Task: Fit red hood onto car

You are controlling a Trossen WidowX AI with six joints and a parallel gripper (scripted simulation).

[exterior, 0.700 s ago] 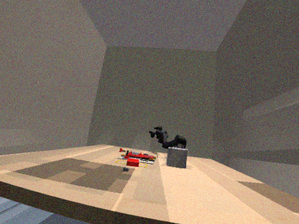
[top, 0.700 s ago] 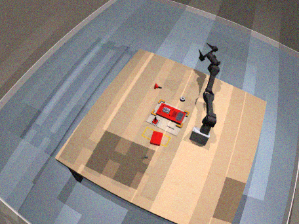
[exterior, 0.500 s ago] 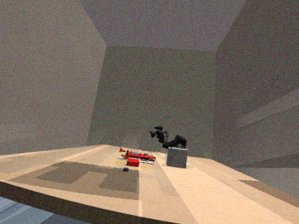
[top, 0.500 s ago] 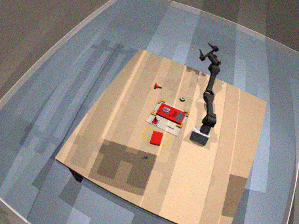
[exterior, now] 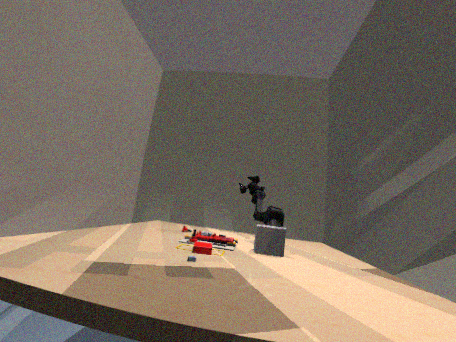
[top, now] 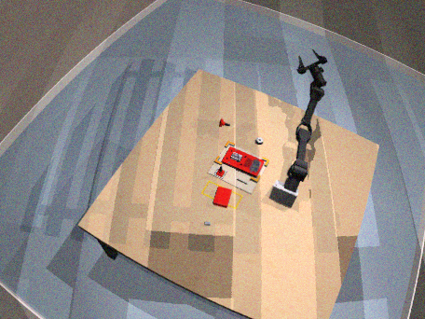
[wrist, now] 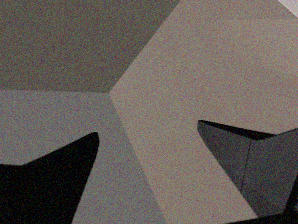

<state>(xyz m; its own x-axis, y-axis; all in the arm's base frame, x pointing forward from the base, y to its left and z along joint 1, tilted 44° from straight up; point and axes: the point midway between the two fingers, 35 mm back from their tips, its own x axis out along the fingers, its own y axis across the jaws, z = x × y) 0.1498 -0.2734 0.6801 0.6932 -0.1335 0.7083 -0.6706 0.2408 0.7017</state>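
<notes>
The red hood lies 130 mm ahead of my gripper tip, 820 mm to the left of it and 400 mm below it. The rest, counted from my gripper tip: dark wheel (90 mm ahead, 410 mm to the left, 400 mm below).
</notes>
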